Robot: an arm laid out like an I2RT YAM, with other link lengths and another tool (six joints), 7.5 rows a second.
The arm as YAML. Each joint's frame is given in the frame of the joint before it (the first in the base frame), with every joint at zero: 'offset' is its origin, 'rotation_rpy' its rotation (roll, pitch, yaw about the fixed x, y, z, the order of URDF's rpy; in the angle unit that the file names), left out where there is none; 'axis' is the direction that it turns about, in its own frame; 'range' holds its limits. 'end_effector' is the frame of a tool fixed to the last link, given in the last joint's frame.
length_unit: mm
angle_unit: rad
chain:
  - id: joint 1
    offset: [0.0, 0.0, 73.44]
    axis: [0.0, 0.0, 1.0]
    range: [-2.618, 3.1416]
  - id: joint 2
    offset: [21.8, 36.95, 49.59]
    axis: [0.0, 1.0, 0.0]
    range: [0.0, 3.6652]
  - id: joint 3
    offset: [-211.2, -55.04, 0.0]
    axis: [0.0, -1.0, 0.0]
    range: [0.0, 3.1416]
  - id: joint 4
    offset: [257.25, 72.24, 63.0]
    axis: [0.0, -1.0, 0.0]
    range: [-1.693, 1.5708]
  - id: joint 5
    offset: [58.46, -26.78, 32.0]
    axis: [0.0, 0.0, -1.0]
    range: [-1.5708, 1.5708]
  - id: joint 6
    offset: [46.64, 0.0, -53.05]
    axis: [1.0, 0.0, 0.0]
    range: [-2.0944, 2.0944]
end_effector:
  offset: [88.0, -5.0, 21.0]
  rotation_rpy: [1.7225, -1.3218, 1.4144]
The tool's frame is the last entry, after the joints.
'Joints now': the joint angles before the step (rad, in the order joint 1, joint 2, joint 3, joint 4, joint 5, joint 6). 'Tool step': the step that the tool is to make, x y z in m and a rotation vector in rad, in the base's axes. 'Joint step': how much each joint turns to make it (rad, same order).
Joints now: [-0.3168 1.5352 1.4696 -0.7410 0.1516 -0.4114]
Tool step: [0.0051 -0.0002 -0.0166 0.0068 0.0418 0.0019]
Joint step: [0.0057 0.0435 -0.0001 0.0019 0.0073 -0.0016]
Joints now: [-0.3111 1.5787 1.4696 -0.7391 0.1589 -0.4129]
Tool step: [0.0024 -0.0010 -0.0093 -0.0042 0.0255 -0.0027]
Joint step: [0.0035 0.0250 0.0001 0.0023 0.0129 -0.0030]
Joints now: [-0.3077 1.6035 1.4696 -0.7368 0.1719 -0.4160]
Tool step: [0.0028 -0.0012 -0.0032 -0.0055 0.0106 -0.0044]
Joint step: [0.0028 0.0200 0.0118 -0.0003 0.0111 0.0001]
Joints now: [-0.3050 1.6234 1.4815 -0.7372 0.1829 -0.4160]
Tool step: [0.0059 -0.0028 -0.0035 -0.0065 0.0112 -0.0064]
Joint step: [0.0018 0.0368 0.0289 -0.0009 0.0126 0.0003]
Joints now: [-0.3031 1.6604 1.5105 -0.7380 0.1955 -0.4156]
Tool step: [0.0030 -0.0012 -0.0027 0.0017 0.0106 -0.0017]
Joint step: [0.0002 0.0227 0.0190 -0.0070 0.0024 0.0005]
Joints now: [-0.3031 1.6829 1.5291 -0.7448 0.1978 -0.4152]
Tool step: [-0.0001 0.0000 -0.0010 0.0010 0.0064 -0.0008]
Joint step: [0.0004 0.0042 0.0036 -0.0059 0.0015 0.0004]
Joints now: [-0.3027 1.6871 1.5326 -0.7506 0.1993 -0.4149]
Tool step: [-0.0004 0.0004 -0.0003 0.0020 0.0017 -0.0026]
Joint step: [0.0012 -0.0001 -0.0001 -0.0030 0.0012 0.0039]
